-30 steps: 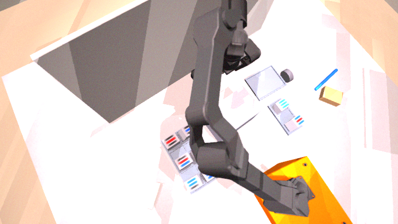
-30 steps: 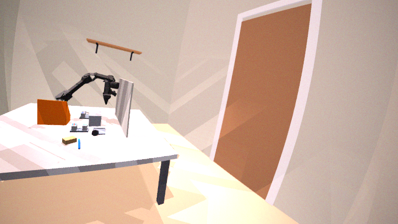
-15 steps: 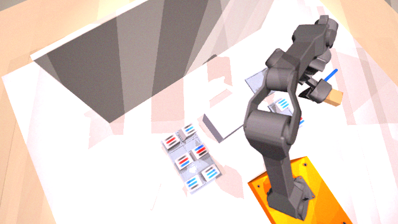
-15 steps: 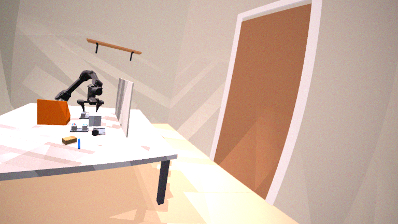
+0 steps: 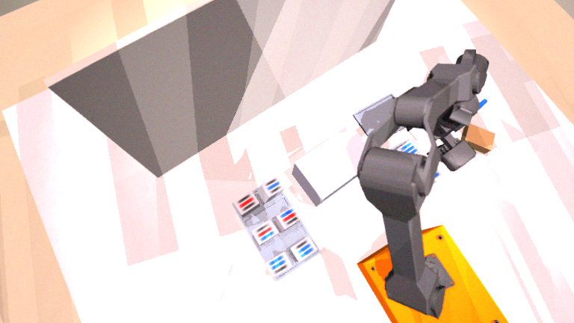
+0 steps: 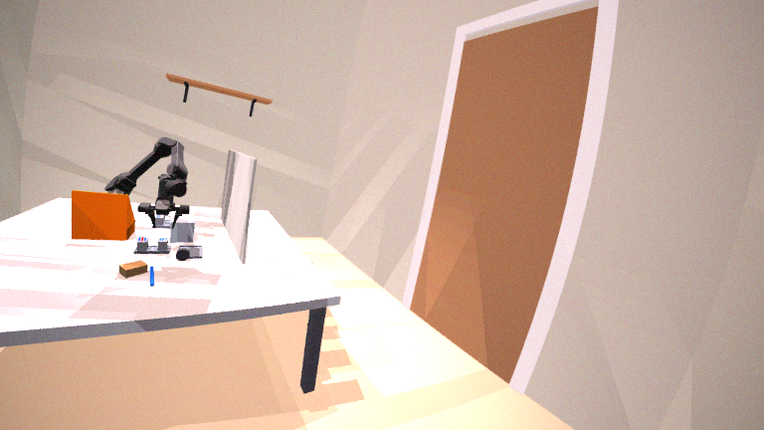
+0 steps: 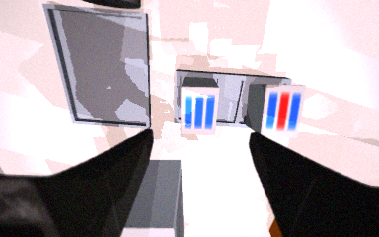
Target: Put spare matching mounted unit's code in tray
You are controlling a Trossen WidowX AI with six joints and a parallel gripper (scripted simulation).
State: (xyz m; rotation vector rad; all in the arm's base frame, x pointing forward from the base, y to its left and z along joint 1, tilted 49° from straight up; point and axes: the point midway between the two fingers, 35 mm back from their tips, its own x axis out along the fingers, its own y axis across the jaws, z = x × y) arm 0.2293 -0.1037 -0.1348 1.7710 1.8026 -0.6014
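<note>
The rack is 9 cm below my gripper tip and 4 cm behind it. From my gripper tip the other things lie so: dark tape roll 9 cm to the right, 8 cm below, 8 cm ahead; grey tray 11 cm ahead, 10 cm below, 1 cm to the right; white mounted unit 20 cm to the left, 6 cm ahead, 5 cm below.
</note>
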